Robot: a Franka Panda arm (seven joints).
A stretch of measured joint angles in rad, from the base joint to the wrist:
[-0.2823, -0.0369, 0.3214, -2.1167, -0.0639, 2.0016, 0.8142]
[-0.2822, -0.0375, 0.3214, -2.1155, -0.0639, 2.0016, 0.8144]
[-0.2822, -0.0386, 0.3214, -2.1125, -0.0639, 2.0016, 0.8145]
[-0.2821, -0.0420, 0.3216, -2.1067, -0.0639, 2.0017, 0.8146]
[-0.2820, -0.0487, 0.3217, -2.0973, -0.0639, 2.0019, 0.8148]
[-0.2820, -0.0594, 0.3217, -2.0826, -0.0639, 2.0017, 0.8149]
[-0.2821, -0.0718, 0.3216, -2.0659, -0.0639, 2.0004, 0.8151]
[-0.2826, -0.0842, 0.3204, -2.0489, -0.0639, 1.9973, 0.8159]
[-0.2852, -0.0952, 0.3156, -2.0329, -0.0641, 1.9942, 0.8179]
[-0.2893, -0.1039, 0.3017, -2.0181, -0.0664, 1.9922, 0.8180]
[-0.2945, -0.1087, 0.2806, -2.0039, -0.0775, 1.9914, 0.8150]
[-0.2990, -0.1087, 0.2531, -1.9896, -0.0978, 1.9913, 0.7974]
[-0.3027, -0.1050, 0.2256, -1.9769, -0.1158, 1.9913, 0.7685]
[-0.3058, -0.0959, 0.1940, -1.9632, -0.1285, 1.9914, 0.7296]
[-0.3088, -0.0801, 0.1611, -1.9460, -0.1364, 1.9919, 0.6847]
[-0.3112, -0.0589, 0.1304, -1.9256, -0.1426, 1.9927, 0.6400]
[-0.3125, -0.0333, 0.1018, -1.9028, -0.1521, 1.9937, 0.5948]
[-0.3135, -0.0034, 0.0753, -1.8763, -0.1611, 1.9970, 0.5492]
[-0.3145, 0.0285, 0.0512, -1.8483, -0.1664, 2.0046, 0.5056]
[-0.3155, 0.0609, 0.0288, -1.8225, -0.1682, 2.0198, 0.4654]
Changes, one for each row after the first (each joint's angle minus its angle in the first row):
[0.0001, -0.0006, 0.0000, 0.0012, 0.0000, 0.0000, 0.0002]
[0.0001, -0.0017, 0.0000, 0.0042, 0.0000, 0.0000, 0.0003]
[0.0002, -0.0051, 0.0002, 0.0100, 0.0000, 0.0001, 0.0004]
[0.0003, -0.0118, 0.0003, 0.0194, 0.0000, 0.0003, 0.0006]
[0.0003, -0.0225, 0.0003, 0.0341, 0.0000, 0.0001, 0.0007]
[0.0002, -0.0349, 0.0002, 0.0508, 0.0000, -0.0012, 0.0009]
[-0.0003, -0.0473, -0.0010, 0.0678, 0.0000, -0.0043, 0.0017]
[-0.0029, -0.0583, -0.0058, 0.0838, -0.0002, -0.0074, 0.0037]
[-0.0070, -0.0670, -0.0197, 0.0986, -0.0025, -0.0094, 0.0038]
[-0.0122, -0.0718, -0.0408, 0.1128, -0.0136, -0.0102, 0.0008]
[-0.0167, -0.0718, -0.0683, 0.1271, -0.0339, -0.0103, -0.0168]
[-0.0204, -0.0681, -0.0958, 0.1398, -0.0519, -0.0103, -0.0457]
[-0.0235, -0.0590, -0.1274, 0.1535, -0.0646, -0.0102, -0.0846]
[-0.0265, -0.0432, -0.1603, 0.1707, -0.0725, -0.0097, -0.1295]
[-0.0289, -0.0220, -0.1910, 0.1911, -0.0787, -0.0089, -0.1742]
[-0.0302, 0.0036, -0.2196, 0.2139, -0.0882, -0.0079, -0.2194]
[-0.0312, 0.0335, -0.2461, 0.2404, -0.0972, -0.0046, -0.2650]
[-0.0322, 0.0654, -0.2702, 0.2684, -0.1025, 0.0030, -0.3086]
[-0.0332, 0.0978, -0.2926, 0.2942, -0.1043, 0.0182, -0.3488]

